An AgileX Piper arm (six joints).
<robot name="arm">
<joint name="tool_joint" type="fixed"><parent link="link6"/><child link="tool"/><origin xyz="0 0 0"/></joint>
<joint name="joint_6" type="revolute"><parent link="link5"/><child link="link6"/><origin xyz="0 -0.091 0" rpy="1.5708 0 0"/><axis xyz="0 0 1"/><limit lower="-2.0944" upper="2.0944"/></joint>
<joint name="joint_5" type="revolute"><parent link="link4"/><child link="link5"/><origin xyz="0 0 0" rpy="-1.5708 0 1.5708"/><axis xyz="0 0 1"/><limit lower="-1.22" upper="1.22"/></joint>
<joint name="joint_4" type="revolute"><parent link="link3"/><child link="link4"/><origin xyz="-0.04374 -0.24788 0" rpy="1.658 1.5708 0"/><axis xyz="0 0 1"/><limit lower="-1.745" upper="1.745"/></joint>
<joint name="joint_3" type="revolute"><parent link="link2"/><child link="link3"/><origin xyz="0.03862 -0.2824 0" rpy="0 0 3.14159"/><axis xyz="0 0 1"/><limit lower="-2.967" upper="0"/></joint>
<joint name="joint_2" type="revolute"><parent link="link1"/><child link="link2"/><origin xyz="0 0 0" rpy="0 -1.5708 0"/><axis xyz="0 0 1"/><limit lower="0" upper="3.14"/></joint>
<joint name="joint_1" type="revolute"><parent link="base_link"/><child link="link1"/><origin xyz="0 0 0.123" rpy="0 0 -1.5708"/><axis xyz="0 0 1"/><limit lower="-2.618" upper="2.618"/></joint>
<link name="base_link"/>
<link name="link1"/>
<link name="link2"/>
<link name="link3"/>
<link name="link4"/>
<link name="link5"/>
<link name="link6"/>
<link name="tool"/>
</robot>
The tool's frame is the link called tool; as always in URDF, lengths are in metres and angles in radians.
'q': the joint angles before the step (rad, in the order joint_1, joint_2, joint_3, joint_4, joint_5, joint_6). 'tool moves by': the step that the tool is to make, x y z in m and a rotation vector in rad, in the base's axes. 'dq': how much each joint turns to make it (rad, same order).
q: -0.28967 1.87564 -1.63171 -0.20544 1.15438 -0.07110
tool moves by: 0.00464 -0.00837 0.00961 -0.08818 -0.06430 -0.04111
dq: -0.00001 0.00000 -0.02359 -0.08989 -0.04883 0.07110
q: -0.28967 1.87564 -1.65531 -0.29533 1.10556 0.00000
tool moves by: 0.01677 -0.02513 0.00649 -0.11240 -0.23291 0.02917
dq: -0.04598 0.01309 -0.00003 -0.05988 -0.27730 0.02473
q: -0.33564 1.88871 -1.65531 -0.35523 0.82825 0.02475
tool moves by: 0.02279 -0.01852 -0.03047 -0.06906 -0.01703 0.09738
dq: -0.02787 0.09966 -0.01888 -0.01488 -0.15238 -0.09093
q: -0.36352 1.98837 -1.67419 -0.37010 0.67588 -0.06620
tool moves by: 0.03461 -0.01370 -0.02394 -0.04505 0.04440 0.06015
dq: 0.00000 0.16226 -0.17707 0.00063 0.02091 -0.09080
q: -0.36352 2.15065 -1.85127 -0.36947 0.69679 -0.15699
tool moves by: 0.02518 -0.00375 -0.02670 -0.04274 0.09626 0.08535
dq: 0.01265 0.13815 -0.15273 0.00783 0.06387 -0.12702
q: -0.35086 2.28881 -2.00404 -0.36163 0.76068 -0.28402
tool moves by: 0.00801 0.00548 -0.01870 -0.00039 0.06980 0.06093
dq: 0.01374 0.05281 -0.03578 0.02341 0.03147 -0.07912
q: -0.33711 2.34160 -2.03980 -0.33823 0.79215 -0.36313
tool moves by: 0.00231 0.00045 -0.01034 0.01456 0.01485 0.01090
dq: 0.00001 0.02183 -0.00461 0.01848 -0.00254 -0.01747
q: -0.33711 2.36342 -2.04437 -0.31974 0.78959 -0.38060
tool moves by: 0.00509 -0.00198 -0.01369 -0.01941 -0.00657 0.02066
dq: 0.00000 0.03161 -0.00208 -0.01904 -0.04509 -0.00231
